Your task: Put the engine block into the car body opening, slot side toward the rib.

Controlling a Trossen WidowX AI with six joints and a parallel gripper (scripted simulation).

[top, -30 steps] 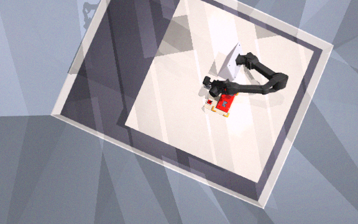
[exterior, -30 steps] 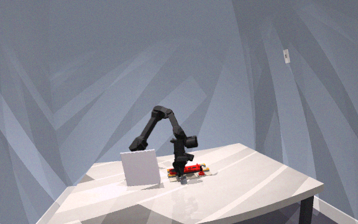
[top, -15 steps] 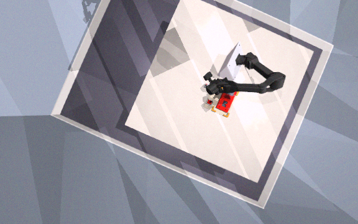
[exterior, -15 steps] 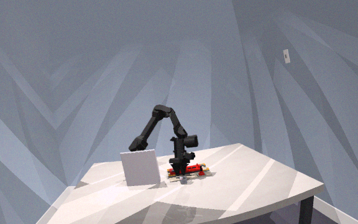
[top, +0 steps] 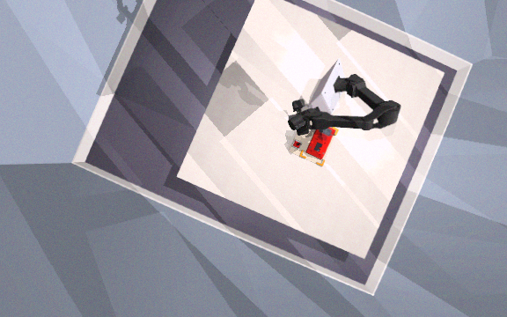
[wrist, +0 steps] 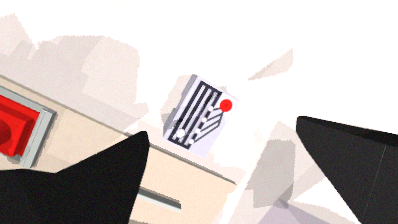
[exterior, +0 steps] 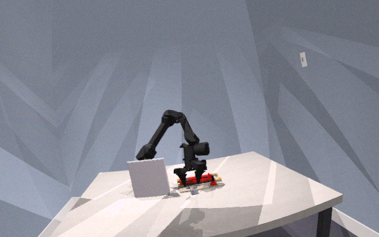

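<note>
Now: the engine block 10 mm ahead of my gripper tip, 10 mm to the left of it and 40 mm below it.
</note>
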